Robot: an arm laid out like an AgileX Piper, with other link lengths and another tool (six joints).
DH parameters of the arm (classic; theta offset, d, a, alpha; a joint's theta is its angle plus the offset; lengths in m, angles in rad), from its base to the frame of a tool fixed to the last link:
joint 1: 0 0.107 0 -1.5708
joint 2: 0.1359 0 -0.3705 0
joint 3: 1.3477 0 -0.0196 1.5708
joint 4: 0 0.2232 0 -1.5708
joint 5: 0 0 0 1.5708
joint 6: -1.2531 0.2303 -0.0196 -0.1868
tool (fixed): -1.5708 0.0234 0 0
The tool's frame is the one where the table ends.
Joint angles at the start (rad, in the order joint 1, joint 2, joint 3, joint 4, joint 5, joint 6):
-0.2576 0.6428 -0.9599 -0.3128 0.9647 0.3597
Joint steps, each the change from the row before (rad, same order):
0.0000 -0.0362 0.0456 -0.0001 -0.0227 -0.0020
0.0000 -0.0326 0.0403 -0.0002 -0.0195 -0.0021
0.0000 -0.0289 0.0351 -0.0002 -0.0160 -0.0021
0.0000 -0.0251 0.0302 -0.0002 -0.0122 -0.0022
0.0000 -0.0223 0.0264 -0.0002 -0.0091 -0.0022
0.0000 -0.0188 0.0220 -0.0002 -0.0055 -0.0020
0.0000 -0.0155 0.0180 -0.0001 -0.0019 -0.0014
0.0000 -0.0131 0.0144 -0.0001 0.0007 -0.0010
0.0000 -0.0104 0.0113 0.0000 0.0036 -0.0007
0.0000 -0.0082 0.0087 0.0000 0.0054 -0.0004
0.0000 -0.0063 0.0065 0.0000 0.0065 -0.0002
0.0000 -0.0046 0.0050 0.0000 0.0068 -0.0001
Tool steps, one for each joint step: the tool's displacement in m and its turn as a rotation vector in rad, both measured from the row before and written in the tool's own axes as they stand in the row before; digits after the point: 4 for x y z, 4 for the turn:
-0.0100 0.0045 0.0006 0.0089 0.0097 -0.0062
-0.0091 0.0040 0.0006 0.0077 0.0087 -0.0056
-0.0082 0.0036 0.0006 0.0063 0.0073 -0.0050
-0.0074 0.0033 0.0007 0.0045 0.0053 -0.0045
-0.0068 0.0031 0.0007 0.0030 0.0037 -0.0039
-0.0061 0.0029 0.0008 0.0013 0.0016 -0.0032
-0.0055 0.0027 0.0008 -0.0003 -0.0006 -0.0020
-0.0049 0.0025 0.0007 -0.0013 -0.0016 -0.0012
-0.0044 0.0025 0.0007 -0.0027 -0.0036 -0.0004
-0.0039 0.0023 0.0006 -0.0036 -0.0047 0.0001
-0.0034 0.0021 0.0006 -0.0041 -0.0053 0.0005
-0.0030 0.0019 0.0006 -0.0043 -0.0057 0.0006

